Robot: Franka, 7 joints.
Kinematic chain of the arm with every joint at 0, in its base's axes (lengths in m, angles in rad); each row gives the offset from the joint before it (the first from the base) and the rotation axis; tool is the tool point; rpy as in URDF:
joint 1: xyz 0 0 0.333 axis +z
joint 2: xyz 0 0 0 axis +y
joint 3: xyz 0 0 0.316 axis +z
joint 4: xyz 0.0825 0 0 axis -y
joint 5: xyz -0.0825 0 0.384 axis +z
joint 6: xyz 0 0 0 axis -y
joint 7: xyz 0.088 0 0 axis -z
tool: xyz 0 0 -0.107 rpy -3.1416 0 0
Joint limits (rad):
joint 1: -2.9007..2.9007
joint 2: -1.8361..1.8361
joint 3: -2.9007..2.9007
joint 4: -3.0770..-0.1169
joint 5: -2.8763..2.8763
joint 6: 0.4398..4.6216
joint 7: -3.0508..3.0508
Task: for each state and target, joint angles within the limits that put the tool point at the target. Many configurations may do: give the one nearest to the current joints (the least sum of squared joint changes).
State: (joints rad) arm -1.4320 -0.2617 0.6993 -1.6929 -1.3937 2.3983 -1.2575
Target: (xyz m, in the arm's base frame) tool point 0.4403 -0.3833 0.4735
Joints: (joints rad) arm -1.4140 0.0104 0.7149 -2.0536 -1.3876 2.3869 -1.2575
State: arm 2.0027 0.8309 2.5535 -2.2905 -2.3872 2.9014 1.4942
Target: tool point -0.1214 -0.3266 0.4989
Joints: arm 1.8695 0.8494 2.4161 -2.5909 -2.4428 2.9838 1.4942
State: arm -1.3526 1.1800 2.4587 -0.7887 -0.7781 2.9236 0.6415
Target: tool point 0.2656 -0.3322 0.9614
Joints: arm -1.5000 1.2999 2.5945 -1.4478 -0.9095 3.0343 0.6415
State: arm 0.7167 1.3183 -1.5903 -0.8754 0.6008 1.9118 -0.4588
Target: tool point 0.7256 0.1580 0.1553
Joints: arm 0.8904 1.5835 -1.3265 -1.0117 0.6165 1.7317 -0.4588
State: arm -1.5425 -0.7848 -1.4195 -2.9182 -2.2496 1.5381 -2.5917
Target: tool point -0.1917 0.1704 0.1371
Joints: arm -1.9285 -0.5645 -1.8782 -3.0158 -2.1212 1.4107 -2.5917
